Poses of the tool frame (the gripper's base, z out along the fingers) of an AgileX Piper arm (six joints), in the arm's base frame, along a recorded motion.
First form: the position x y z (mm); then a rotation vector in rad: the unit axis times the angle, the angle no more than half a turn.
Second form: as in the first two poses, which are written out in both.
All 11 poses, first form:
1: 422 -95 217 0.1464 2.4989 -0.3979
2: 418 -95 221 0.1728 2.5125 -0.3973
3: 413 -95 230 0.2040 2.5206 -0.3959
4: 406 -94 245 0.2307 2.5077 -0.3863
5: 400 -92 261 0.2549 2.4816 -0.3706
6: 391 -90 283 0.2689 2.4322 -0.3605
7: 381 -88 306 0.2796 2.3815 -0.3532
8: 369 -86 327 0.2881 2.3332 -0.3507
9: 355 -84 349 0.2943 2.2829 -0.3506
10: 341 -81 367 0.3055 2.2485 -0.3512
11: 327 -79 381 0.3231 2.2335 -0.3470
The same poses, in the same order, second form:
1: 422 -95 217 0.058 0.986 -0.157 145.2
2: 418 -95 221 0.068 0.985 -0.156 146.1
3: 413 -95 230 0.080 0.985 -0.155 146.7
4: 406 -94 245 0.091 0.984 -0.152 146.0
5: 400 -92 261 0.101 0.984 -0.147 144.5
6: 391 -90 283 0.109 0.983 -0.146 141.7
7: 381 -88 306 0.115 0.983 -0.146 138.9
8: 369 -86 327 0.121 0.982 -0.148 136.2
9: 355 -84 349 0.126 0.980 -0.151 133.4
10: 341 -81 367 0.133 0.979 -0.153 131.6
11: 327 -79 381 0.142 0.978 -0.152 130.8
